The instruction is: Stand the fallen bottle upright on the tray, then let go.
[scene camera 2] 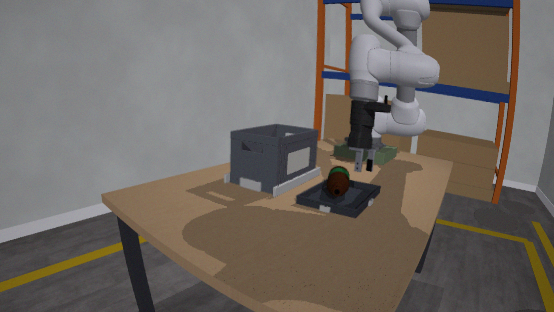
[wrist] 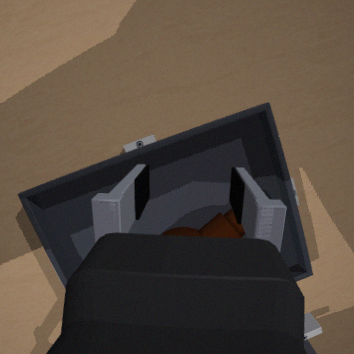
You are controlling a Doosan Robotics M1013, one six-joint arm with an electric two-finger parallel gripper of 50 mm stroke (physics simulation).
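Frame: origin at the arm's base, x up, y left, z back, level; centimetres.
Seen in the pictures: gripper, fingertip midpoint: (scene camera 2: 363,171) (wrist: 189,182).
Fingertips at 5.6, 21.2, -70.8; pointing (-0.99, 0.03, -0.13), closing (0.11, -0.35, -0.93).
Offsets run from my fingertips to a thing's middle, as dx, dy, dz. Level surfaces: height alone.
The brown bottle {-6.5, -9.3, +3.7} (scene camera 2: 338,182) (wrist: 218,228) with a green band lies on its side on the dark tray {-9.4, -6.9, +3.0} (scene camera 2: 310,203) (wrist: 215,131). In the scene view its mouth points toward the camera and the green band is at the far end. In the wrist view, its neck points up and right; most of its body is hidden behind the black gripper housing. My gripper (scene camera 2: 364,167) (wrist: 189,182) is open and empty, above the tray and clear of the bottle. In the wrist view the neck shows near the right finger.
A grey crate {-1.9, -34.6, +6.0} (scene camera 2: 254,161) stands on the wooden table {dx -10.7} (scene camera 2: 260,245), left of the tray in the scene view, with pale rails at its base. A green base block (scene camera 2: 385,154) is behind the gripper. An orange and blue rack (scene camera 2: 318,75) with cardboard boxes stands at the back.
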